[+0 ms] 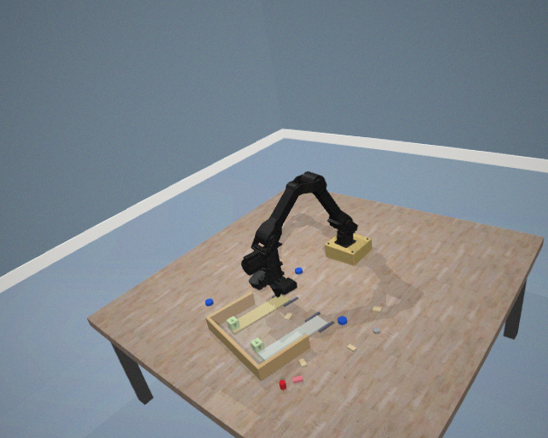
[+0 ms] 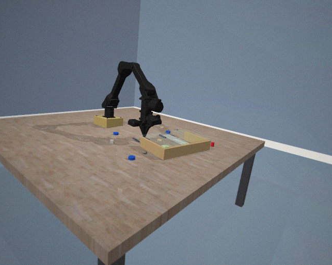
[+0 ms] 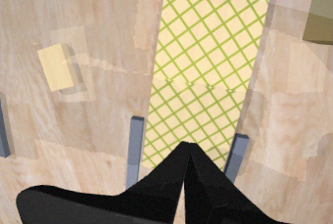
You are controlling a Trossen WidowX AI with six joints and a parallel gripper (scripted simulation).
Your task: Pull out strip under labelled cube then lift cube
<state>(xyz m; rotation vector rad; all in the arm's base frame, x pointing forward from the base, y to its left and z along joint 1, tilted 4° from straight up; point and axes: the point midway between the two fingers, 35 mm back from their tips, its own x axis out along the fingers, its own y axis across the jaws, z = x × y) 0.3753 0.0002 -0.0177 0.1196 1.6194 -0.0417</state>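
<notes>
Right now the yellow strip is 9 cm ahead of my gripper tip, 2 cm below it and 1 cm to the right of it. From my gripper tip the other things lie so: small white cube (17 cm to the right, 5 cm behind, 2 cm below); then pink block (31 cm to the left, 21 cm ahead, 2 cm below); then red cylinder (30 cm to the left, 26 cm ahead, 1 cm below).
</notes>
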